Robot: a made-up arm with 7 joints.
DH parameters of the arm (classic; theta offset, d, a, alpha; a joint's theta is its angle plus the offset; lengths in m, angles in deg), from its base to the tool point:
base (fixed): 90 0.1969 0 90
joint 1: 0 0.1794 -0.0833 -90
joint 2: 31.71 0 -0.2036 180
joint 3: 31.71 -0.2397 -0.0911 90
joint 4: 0 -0.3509 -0.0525 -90
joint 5: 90 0.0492 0.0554 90
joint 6: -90 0.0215 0.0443 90
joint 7: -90 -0.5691 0.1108 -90
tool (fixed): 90 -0.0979 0 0
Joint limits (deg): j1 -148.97..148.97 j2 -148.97..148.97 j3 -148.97..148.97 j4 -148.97..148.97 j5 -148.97..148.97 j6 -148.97..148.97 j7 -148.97..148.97
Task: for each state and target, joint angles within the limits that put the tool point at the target. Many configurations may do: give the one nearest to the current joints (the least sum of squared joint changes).
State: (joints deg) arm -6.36 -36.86 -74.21 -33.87 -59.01 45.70 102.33
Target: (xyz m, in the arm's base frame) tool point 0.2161 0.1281 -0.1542
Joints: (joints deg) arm -30.09 -31.19 -84.23 -11.02 -76.62 74.22 106.30
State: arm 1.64 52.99 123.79 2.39 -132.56 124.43 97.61
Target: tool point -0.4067 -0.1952 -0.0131
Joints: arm 8.97 17.58 148.97 27.58 -119.89 133.83 104.17
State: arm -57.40 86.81 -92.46 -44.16 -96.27 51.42 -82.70
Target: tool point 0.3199 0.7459 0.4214
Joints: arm -96.14 98.33 -119.02 -84.89 -90.80 21.03 -89.29
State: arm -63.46 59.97 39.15 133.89 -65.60 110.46 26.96
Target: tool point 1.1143 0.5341 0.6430
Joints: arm -69.83 63.07 29.37 131.23 -61.42 87.02 35.50
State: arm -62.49 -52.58 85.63 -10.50 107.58 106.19 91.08
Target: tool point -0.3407 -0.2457 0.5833
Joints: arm -102.19 -38.60 74.83 13.31 105.02 93.26 92.14
